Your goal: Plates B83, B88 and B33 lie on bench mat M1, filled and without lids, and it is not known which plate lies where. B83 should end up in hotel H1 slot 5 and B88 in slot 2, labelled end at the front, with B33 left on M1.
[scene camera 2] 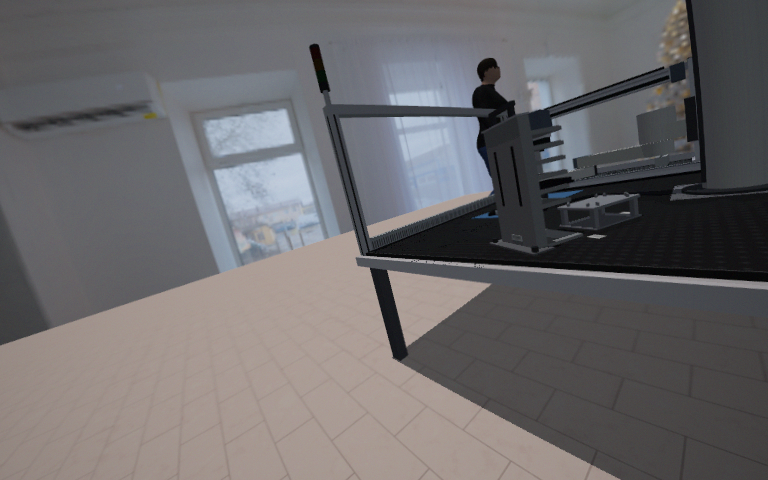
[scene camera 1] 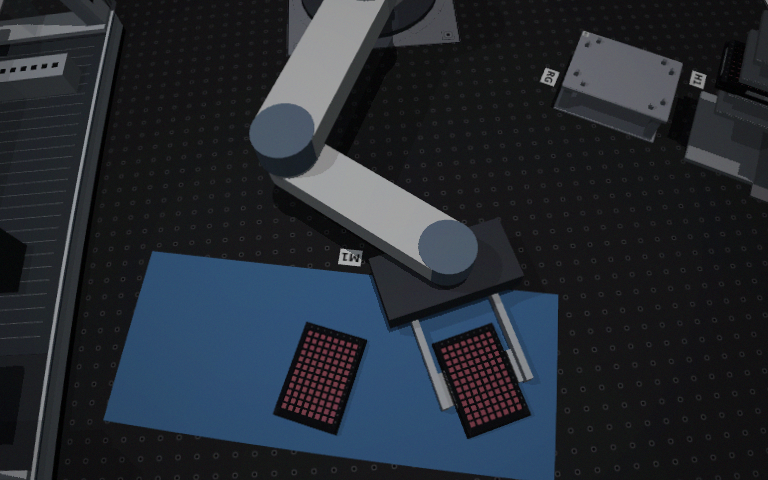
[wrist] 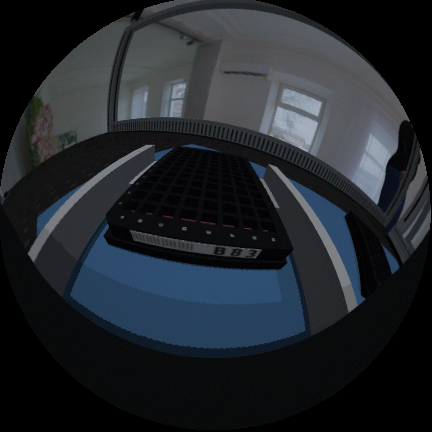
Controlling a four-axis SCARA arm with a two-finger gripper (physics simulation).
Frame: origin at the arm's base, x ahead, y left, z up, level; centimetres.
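Seen in the pictures: gripper, fingertip midpoint: point(scene camera 1: 487, 394) point(wrist: 209, 160); arm's base, origin of the base link: point(scene camera 2: 737, 190).
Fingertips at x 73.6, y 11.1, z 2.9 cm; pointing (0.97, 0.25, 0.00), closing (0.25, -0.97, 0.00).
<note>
Offsets run from my fingertips to a thing's top centre. "*": to the spot under its first point.
Plate B83 @(dx -2.2, dy -0.6, dz +0.1 cm) point(scene camera 1: 488, 382) point(wrist: 200, 192), its label readable in the wrist view, lies on blue mat M1 point(scene camera 1: 198, 339) point(wrist: 200, 310). My gripper point(scene camera 1: 481, 378) point(wrist: 209, 160) is shut on it, with a finger pad against each long side; the labelled end faces the wrist camera. A second filled plate @(dx -4.0, dy -21.1, dz +0.1 cm) point(scene camera 1: 320, 378) point(wrist: 367, 255) lies on M1 beside it, its label not readable. Hotel H1 @(dx -33.8, dy +46.5, dz +33.7 cm) point(scene camera 1: 716, 135) point(scene camera 2: 518, 186) holds a dark plate @(dx -36.7, dy +42.4, dz +13.3 cm) point(scene camera 1: 730, 67) point(scene camera 2: 555, 182) in one of its lower slots; its label does not show.
A low stand point(scene camera 1: 623, 76) point(scene camera 2: 600, 202) marked RG is next to H1. A white block @(* dx -52.4, dy -63.8, dz +7.8 cm) point(scene camera 1: 39, 70) with a row of dark holes is at the far left, by the frame rail point(scene camera 1: 84, 186). A person point(scene camera 2: 485, 99) stands beyond the table.
</note>
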